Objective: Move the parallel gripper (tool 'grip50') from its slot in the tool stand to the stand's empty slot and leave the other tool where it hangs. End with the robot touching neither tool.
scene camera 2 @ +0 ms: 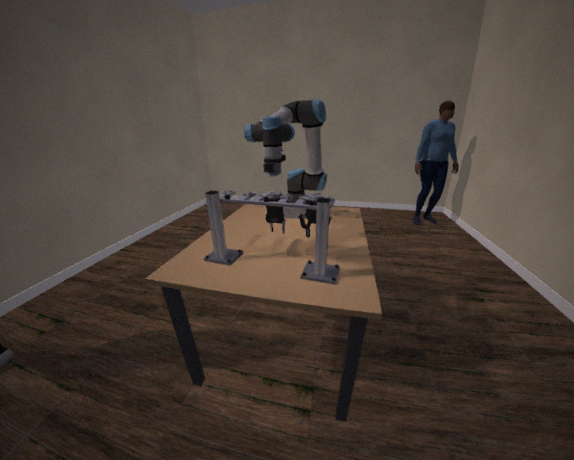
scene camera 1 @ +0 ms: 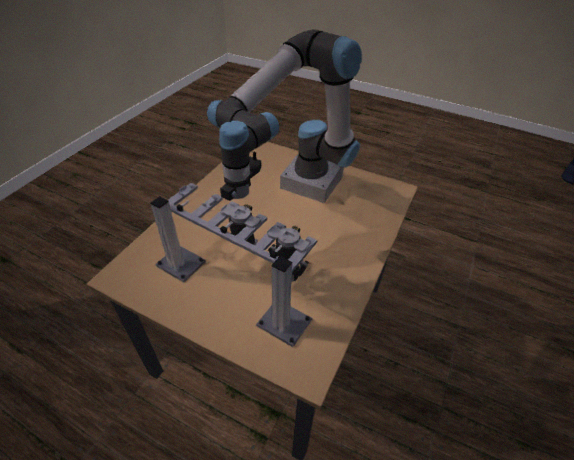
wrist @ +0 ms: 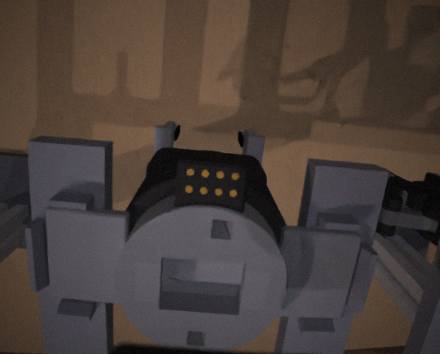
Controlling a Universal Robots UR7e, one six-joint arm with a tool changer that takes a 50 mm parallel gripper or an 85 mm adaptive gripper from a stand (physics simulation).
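Pixels of known places: arm's base, link origin: (scene camera 1: 311, 168).
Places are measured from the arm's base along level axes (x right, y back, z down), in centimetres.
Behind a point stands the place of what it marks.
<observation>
The tool stand (scene camera 1: 216, 230) {x 12.4, y -68.6, z -20.1 cm} (scene camera 2: 245, 202) {x 18.9, y -67.4, z -19.5 cm} (wrist: 71, 170) {x 12.1, y -55.8, z -20.1 cm} has three slots. The parallel gripper (scene camera 2: 278, 230) (wrist: 209, 136) hangs in the middle slot, its fingers apart with nothing between them. Its round coupling plate (scene camera 1: 240, 215) {x 7.9, y -60.4, z -20.5 cm} (wrist: 202, 230) {x 7.4, y -58.3, z -21.9 cm} is uncovered, with side tabs over the two prongs. The arm's bare tool changer (scene camera 1: 240, 191) {x 6.0, y -63.0, z -32.6 cm} (scene camera 2: 272, 169) {x 7.6, y -65.9, z -32.3 cm} is above it, apart from it, carrying no tool. The adaptive gripper (scene camera 1: 300, 270) (scene camera 2: 306, 225) (wrist: 407, 212) hangs in the right slot, partly cut off in the wrist view. The left slot, beside its prong (scene camera 1: 210, 203) {x 19.1, y -58.6, z -20.9 cm} (scene camera 2: 249, 195) {x 19.1, y -58.9, z -20.2 cm}, is empty.
Two upright posts (scene camera 1: 169, 235) {x 31.4, y -67.2, z -10.6 cm} (scene camera 1: 281, 300) {x -12.1, y -79.8, z -10.2 cm} (scene camera 2: 216, 225) {x 32.2, y -68.0, z -9.6 cm} (scene camera 2: 322, 240) {x -11.5, y -79.7, z -8.8 cm} carry the stand on the table (scene camera 1: 215, 320) {x 9.9, y -82.0, z 8.1 cm} (scene camera 2: 260, 285) {x 11.5, y -84.7, z 8.1 cm}. The robot base (scene camera 1: 311, 182) {x -2.6, y -9.2, z 0.6 cm} is behind the stand. A person in blue (scene camera 2: 437, 142) stands on the floor beyond the table at right.
</observation>
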